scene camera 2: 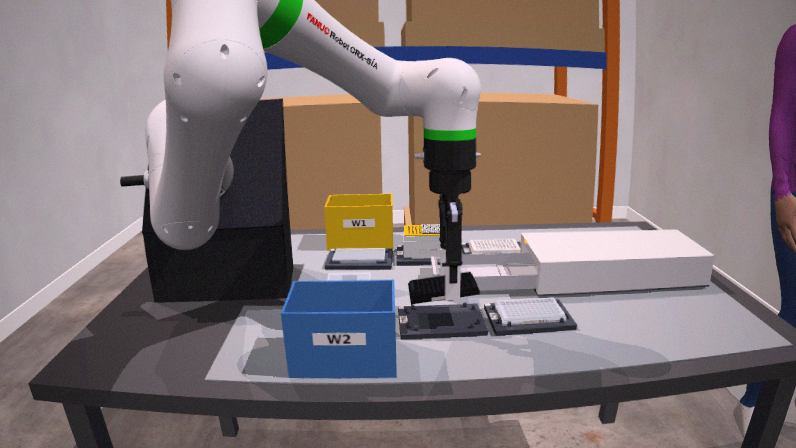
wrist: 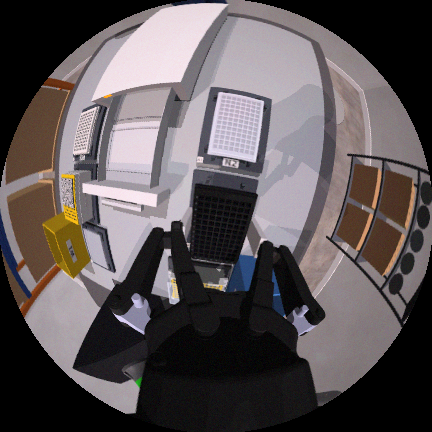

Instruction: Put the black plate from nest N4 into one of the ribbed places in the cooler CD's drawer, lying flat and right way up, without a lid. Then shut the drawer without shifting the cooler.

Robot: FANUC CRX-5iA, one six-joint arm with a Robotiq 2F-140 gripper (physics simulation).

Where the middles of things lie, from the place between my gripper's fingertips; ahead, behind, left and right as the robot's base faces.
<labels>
Right now the black plate (scene camera 2: 431, 289) is 10 mm behind my hand and 10 mm above it. Also, from my hand: drawer (scene camera 2: 502, 271) (150 mm ahead, 180 mm to the left, 30 mm below); yellow-topped box (scene camera 2: 419, 241) (30 mm ahead, 380 mm to the left, 30 mm below); clear plate (scene camera 2: 541, 310) (160 mm ahead, 20 mm to the right, 50 mm below).
</labels>
